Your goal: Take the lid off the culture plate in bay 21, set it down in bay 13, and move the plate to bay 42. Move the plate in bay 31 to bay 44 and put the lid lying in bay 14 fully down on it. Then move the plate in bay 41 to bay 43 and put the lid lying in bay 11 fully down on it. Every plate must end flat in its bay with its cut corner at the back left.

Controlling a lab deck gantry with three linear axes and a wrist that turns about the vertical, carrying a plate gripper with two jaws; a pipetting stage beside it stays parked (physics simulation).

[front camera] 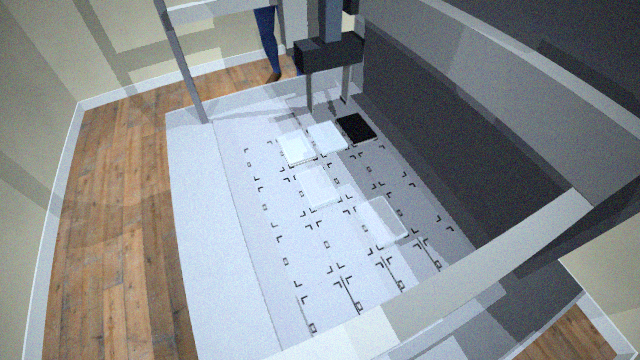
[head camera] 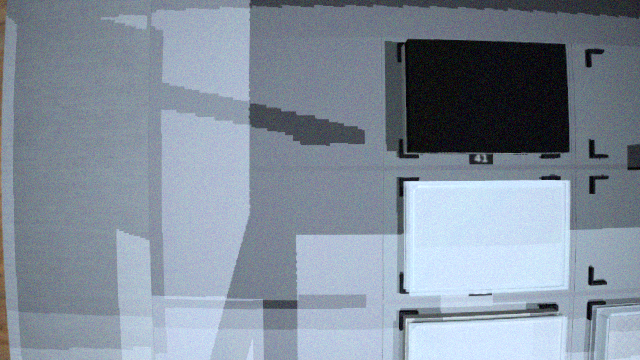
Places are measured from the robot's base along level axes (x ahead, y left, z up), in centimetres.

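Pixels of known places: gripper, fingertip midpoint: (front camera: 327, 105); robot's base at its link origin: (front camera: 245, 150).
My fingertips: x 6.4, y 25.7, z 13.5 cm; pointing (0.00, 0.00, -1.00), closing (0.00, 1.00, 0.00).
Ahead of a thing's pixels: the offset from my fingertips to its top centre.
The culture plate {dx +0.0, dy -10.7, dz -11.9 cm} (front camera: 295, 147) (head camera: 487, 342) in bay 21 has a pale lidded top; its lower part is cut off in the head view. A white plate {dx +0.0, dy +0.0, dz -11.9 cm} (front camera: 327, 137) (head camera: 487, 235) lies in bay 31. A black plate {dx +0.0, dy +10.7, dz -11.9 cm} (front camera: 356, 127) (head camera: 487, 97) lies in bay 41. My gripper (front camera: 327, 107) is open and empty, its two jaws wide apart, raised beyond the bay 21, 31 and 41 plates in the front view; it does not show in the head view. I cannot make out the lids in bays 11 and 14. Cut corners are too unclear to tell.
A pale plate {dx +16.4, dy -10.7, dz -12.1 cm} (front camera: 317, 187) (head camera: 622, 332) is in bay 22, beside the bay 21 plate. Another pale plate {dx +32.8, dy +0.0, dz -12.1 cm} (front camera: 382, 220) is in bay 33. A dark wall (front camera: 450, 135) runs along the row 4 side. A light frame beam (front camera: 480, 250) crosses the near end.
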